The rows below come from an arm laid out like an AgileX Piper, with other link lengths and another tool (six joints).
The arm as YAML. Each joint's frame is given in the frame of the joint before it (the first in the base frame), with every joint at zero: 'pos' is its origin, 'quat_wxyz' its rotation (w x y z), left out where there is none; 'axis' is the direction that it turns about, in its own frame. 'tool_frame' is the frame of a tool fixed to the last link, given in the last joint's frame.
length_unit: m
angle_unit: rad
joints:
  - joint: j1
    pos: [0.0, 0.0, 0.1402]
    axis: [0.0, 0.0, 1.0]
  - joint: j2
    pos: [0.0, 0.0, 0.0]
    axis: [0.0, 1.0, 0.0]
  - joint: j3
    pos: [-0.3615, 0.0, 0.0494]
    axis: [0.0, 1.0, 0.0]
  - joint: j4
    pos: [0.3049, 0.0, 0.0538]
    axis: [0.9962, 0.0, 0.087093]
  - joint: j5
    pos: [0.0, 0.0, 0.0]
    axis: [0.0, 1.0, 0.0]
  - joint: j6
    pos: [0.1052, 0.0, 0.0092]
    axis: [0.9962, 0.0, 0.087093]
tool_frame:
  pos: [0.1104, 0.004, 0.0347]
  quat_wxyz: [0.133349, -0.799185, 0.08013, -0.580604]
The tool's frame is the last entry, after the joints.
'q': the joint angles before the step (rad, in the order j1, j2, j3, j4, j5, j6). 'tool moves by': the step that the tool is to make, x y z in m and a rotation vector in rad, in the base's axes. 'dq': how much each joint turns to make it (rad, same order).
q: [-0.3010, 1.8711, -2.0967, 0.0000, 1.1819, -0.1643]
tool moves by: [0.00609, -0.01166, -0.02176, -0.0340, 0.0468, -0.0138]
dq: [0.0000, 0.0306, 0.0087, -0.0483, -0.0047, -0.0001]
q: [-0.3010, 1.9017, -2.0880, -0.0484, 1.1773, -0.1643]
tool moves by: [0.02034, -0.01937, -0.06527, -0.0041, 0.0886, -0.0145]
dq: [-0.0110, 0.0857, 0.0423, -0.0307, -0.0449, -0.0001]
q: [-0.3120, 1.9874, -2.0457, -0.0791, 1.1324, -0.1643]
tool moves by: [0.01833, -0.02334, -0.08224, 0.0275, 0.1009, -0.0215]
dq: [-0.0241, 0.1218, 0.0191, -0.0058, -0.0366, 0.0000]
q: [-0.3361, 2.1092, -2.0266, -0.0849, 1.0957, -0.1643]
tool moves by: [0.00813, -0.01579, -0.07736, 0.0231, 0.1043, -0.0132]
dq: [-0.0147, 0.1178, 0.0013, -0.0137, -0.0131, 0.0005]
